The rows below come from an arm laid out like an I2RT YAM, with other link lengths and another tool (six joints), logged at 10 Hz.
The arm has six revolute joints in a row. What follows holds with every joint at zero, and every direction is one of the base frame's. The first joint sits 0.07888 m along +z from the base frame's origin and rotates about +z. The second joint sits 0.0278 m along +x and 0.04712 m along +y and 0.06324 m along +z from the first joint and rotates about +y. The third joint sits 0.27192 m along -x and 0.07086 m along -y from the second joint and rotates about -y. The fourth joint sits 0.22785 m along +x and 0.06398 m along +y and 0.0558 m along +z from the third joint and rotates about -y. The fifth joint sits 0.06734 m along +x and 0.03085 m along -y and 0.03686 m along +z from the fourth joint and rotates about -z. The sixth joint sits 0.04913 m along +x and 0.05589 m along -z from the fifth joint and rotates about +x. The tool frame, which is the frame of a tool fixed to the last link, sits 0.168 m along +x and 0.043 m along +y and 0.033 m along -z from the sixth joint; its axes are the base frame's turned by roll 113.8, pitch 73.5 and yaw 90 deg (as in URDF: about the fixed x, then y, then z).
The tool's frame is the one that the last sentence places.
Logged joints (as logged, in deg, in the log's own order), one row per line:
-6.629 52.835 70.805 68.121 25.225 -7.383
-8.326 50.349 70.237 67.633 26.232 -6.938
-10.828 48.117 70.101 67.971 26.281 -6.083
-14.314 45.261 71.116 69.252 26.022 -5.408
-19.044 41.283 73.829 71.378 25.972 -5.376
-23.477 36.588 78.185 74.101 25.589 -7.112
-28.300 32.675 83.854 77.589 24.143 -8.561
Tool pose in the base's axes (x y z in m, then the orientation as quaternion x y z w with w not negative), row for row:
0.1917 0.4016 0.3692 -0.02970 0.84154 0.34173 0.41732
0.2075 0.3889 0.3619 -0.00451 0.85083 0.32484 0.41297
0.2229 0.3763 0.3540 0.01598 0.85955 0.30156 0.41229
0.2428 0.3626 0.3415 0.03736 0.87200 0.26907 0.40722
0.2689 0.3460 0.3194 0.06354 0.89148 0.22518 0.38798
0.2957 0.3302 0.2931 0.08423 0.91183 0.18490 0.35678
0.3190 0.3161 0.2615 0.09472 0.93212 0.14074 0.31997
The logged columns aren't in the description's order. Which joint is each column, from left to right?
Columns, left to right: joint 4, joint 1, joint 2, joint 3, joint 6, joint 5.
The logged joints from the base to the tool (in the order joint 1, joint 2, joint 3, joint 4, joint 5, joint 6), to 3 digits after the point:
52.835 70.805 68.121 -6.629 -7.383 25.225
50.349 70.237 67.633 -8.326 -6.938 26.232
48.117 70.101 67.971 -10.828 -6.083 26.281
45.261 71.116 69.252 -14.314 -5.408 26.022
41.283 73.829 71.378 -19.044 -5.376 25.972
36.588 78.185 74.101 -23.477 -7.112 25.589
32.675 83.854 77.589 -28.300 -8.561 24.143

